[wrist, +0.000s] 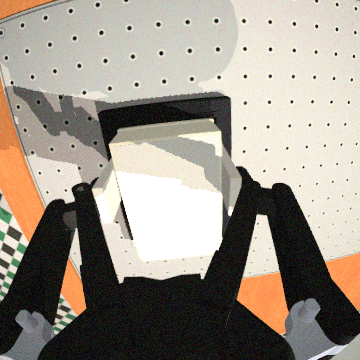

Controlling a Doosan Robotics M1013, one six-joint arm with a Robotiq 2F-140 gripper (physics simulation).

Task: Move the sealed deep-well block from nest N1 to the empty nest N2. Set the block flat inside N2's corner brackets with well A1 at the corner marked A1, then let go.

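Places are measured from the arm's base along level axes (x ahead, y left, z up), in metres.
Where they show: gripper, fingertip midpoint: (169, 160).
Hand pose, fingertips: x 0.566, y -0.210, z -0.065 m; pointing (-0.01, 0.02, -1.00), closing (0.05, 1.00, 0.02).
After its pixels a point has its place.
The sealed deep-well block (172, 220) @(x 0.606, y -0.213, z -0.024 m) is pale with a glaring white top. It sits inside a black nest (162, 111) @(x 0.519, y -0.209, z -0.066 m) whose back and side edges show around it; the nest's label does not show. My gripper (169, 160) @(x 0.566, y -0.210, z -0.065 m) is shut on the block, with one pale pad against its left side and the other against its right side. The block looks level. Its lower side and its contact with the nest floor are hidden. Well A1 and the corner mark cannot be made out. A second, empty nest does not show in the wrist view.
A light perforated board (295, 130) @(x 0.554, y -0.074, z -0.077 m) surrounds the nest, with shadows across its left part. Its edge borders an orange surface (12, 175) @(x 0.565, y -0.409, z -0.090 m) at the left and lower right. A green, black and white checked area (11, 233) lies at the far left.
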